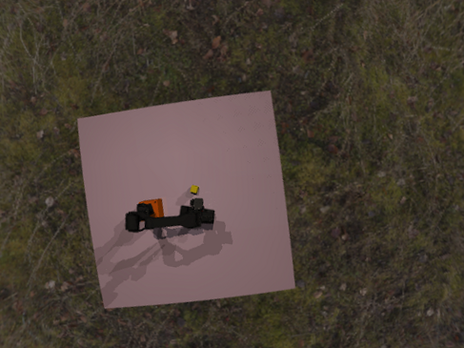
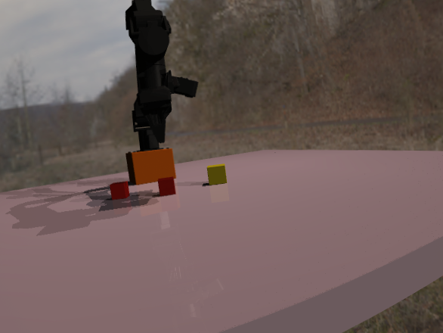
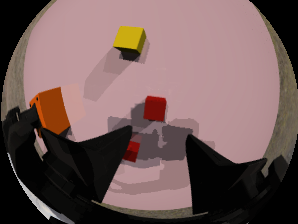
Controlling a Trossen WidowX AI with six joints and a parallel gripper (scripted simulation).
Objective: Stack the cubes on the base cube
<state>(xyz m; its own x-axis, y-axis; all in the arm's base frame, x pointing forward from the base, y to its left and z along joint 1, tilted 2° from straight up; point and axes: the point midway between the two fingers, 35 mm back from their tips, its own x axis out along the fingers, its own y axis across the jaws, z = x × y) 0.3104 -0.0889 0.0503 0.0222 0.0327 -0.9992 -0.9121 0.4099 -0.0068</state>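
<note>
My gripper tip is now 9 cm above the red cube and 1 cm past it. From my gripper tip the other things lie so: yellow cube 13 cm to the left, 9 cm below, 1 cm behind.
</note>
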